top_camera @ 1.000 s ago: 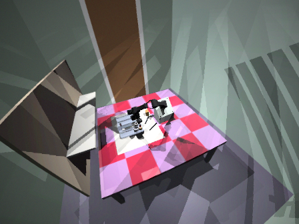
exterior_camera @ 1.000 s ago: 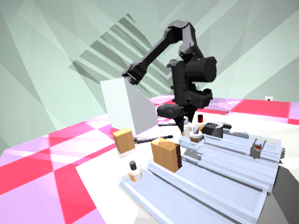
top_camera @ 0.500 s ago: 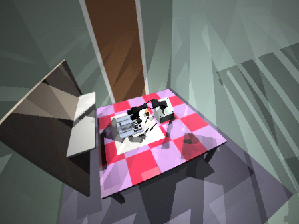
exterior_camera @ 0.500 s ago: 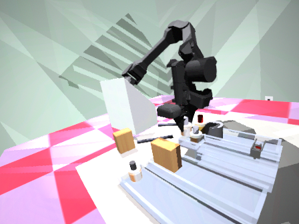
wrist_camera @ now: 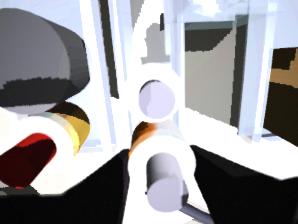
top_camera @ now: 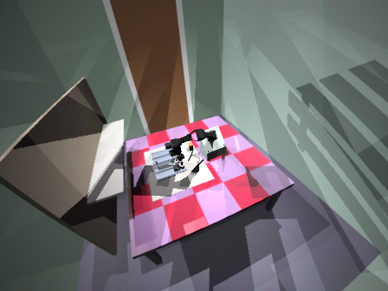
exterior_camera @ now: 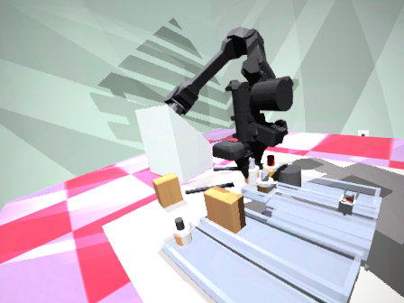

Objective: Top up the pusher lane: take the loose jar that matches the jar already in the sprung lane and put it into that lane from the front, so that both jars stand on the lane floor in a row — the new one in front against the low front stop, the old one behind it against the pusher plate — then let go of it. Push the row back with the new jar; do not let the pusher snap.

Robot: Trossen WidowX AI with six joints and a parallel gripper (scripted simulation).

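My gripper tip is 14 cm short of the pusher plate, 4 cm to the left of it and 1 cm above it.
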